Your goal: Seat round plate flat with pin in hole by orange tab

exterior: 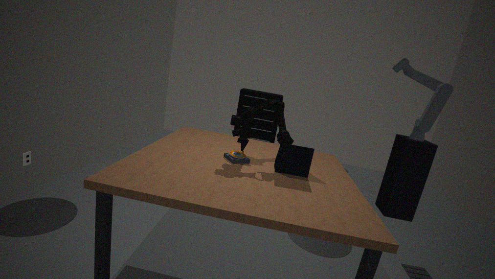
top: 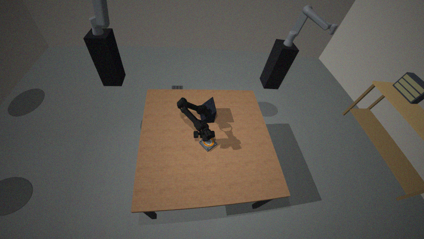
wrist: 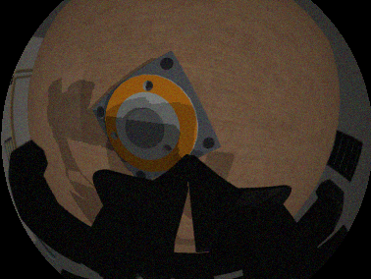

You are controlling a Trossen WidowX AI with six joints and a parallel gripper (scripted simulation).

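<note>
The square grey base lies 20 mm ahead of my gripper tip, 50 mm to the left of it and 30 mm below it.
</note>
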